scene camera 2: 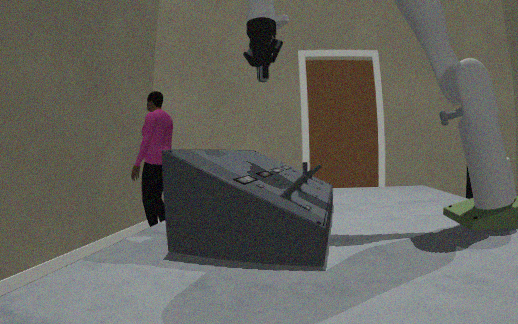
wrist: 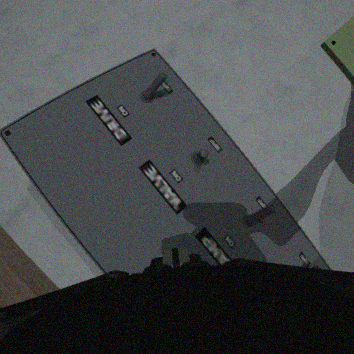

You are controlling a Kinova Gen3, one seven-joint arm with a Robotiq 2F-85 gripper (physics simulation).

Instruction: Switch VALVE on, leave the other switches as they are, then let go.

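Frame: origin at the arm's base, x down, y back, z left, level; metres.
Seen in the pictures: gripper, between the fingertips: (scene camera 2: pixel 263 81) (wrist: pixel 175 264); arm's base, origin of its link: (scene camera 2: pixel 493 202).
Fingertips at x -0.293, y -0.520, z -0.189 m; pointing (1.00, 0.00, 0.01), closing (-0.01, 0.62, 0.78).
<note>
Offsets run from my fingertips to a thing's middle. "*": to the spot under its first point.
The grey sloped switch panel @(dx +0.274, dy +0.009, dz +0.023 m) (scene camera 2: pixel 240 225) (wrist: pixel 70 165) stands below my gripper (scene camera 2: pixel 263 79) (wrist: pixel 175 264), which is shut, empty and high above it, touching no lever. In the wrist view the VALVE label @(dx +0.216, dy +0.032, dz -0.033 m) (wrist: pixel 162 187) has a small ON plate @(* dx +0.226, dy +0.054, dz -0.024 m) (wrist: pixel 176 176) beside it. The VALVE lever @(dx +0.219, dy +0.098, dz -0.012 m) (wrist: pixel 201 158) shows nearly end-on between that plate and an OFF plate @(* dx +0.261, dy +0.129, dz -0.002 m) (wrist: pixel 214 144). The DRIVE lever (scene camera 2: pixel 295 187) (wrist: pixel 155 89) leans to its OFF side. A third lever @(dx +0.225, dy +0.074, dz +0.106 m) (wrist: pixel 259 216) leans toward the panel's low edge. In the scene view a more upright lever (scene camera 2: pixel 305 170) stands behind the DRIVE lever.
A person in a pink top (scene camera 2: pixel 157 135) stands behind the panel at the left. The arm's base rests on a green plate (scene camera 2: pixel 457 212) (wrist: pixel 342 47) at the right. A brown door (scene camera 2: pixel 342 120) is in the back wall. The arm's shadow falls across part of the panel.
</note>
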